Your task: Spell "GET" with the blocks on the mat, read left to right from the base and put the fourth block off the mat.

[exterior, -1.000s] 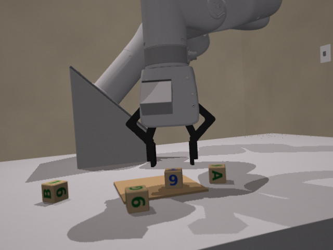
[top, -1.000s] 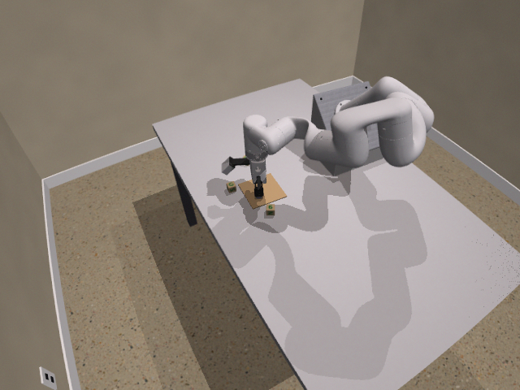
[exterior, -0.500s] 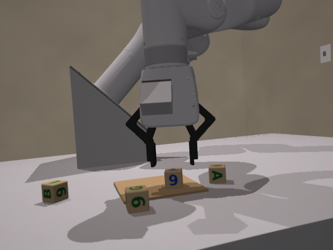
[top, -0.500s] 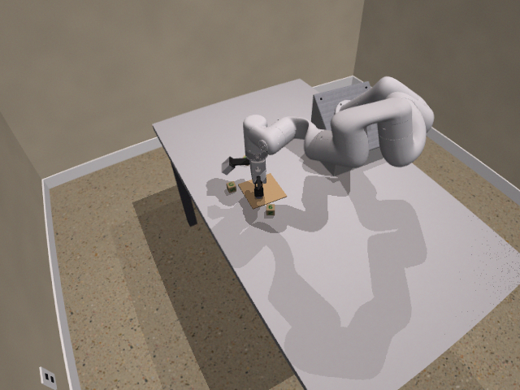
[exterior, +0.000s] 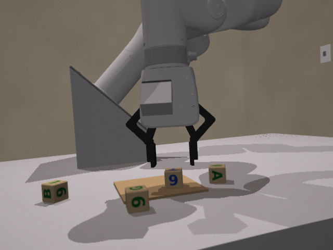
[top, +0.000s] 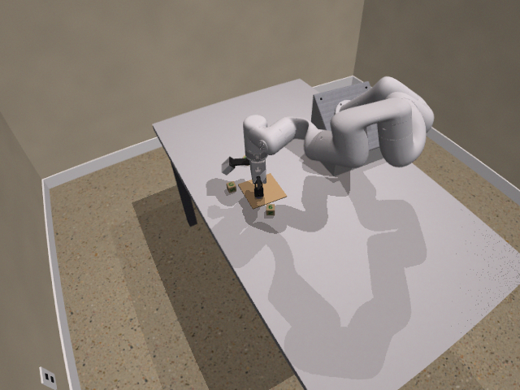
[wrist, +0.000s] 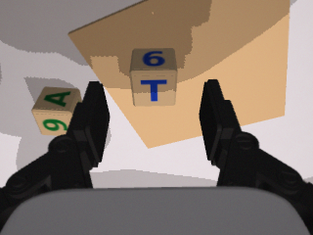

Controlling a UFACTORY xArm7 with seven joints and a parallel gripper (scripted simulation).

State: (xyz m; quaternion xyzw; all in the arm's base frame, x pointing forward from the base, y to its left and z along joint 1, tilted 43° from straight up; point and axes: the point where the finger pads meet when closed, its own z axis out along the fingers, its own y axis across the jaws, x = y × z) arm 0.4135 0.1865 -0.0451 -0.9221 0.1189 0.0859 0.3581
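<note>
My gripper is now 2 cm past the tan mat, 3 cm to the left of it and 6 cm above it. From my hand the other things lie so: wooden block 8 cm ahead, 7 cm to the right, 4 cm below.
</note>
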